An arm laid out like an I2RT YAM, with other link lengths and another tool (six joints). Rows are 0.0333 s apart.
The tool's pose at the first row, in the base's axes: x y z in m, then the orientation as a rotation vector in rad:
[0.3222 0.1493 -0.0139 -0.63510 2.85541 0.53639]
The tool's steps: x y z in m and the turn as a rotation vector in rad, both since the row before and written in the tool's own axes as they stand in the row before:
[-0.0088 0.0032 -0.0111 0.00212 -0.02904 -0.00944]
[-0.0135 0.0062 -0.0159 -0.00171 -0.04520 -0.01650]
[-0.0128 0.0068 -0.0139 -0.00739 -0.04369 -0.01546]
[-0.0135 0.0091 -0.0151 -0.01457 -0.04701 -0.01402]
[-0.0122 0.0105 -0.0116 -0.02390 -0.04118 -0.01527]
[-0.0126 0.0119 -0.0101 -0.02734 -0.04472 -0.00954]
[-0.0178 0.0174 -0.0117 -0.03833 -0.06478 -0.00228]
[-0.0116 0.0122 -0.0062 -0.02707 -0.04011 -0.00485]
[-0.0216 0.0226 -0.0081 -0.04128 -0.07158 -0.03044]
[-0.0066 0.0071 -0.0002 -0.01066 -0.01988 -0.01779]
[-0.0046 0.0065 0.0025 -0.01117 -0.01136 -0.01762]
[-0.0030 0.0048 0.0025 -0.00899 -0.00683 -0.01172]
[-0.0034 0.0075 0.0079 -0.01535 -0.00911 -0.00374]
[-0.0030 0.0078 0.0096 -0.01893 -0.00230 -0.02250]
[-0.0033 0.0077 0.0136 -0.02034 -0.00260 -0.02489]
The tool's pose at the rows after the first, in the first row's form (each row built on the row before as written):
[0.3278 0.1511 -0.0006 -0.63485 2.82413 0.53661]
[0.3353 0.1552 0.0194 -0.63761 2.77416 0.54358]
[0.3413 0.1600 0.0380 -0.64051 2.72551 0.55807]
[0.3458 0.1660 0.0589 -0.64142 2.67357 0.58275]
[0.3484 0.1736 0.0770 -0.64876 2.62498 0.61796]
[0.3504 0.1825 0.0949 -0.64773 2.57491 0.65899]
[0.3527 0.1958 0.1189 -0.63104 2.50726 0.71838]
[0.3535 0.2049 0.1343 -0.62583 2.46241 0.75699]
[0.3554 0.2227 0.1612 -0.63888 2.37246 0.80621]
[0.3560 0.2293 0.1683 -0.65248 2.34286 0.81437]
[0.3563 0.2367 0.1722 -0.67058 2.32074 0.82180]
[0.3563 0.2425 0.1745 -0.68359 2.30619 0.82844]
[0.3567 0.2539 0.1747 -0.68924 2.29197 0.84668]
[0.3571 0.2666 0.1739 -0.72069 2.27268 0.85930]
[0.3588 0.2822 0.1709 -0.75496 2.25102 0.87234]

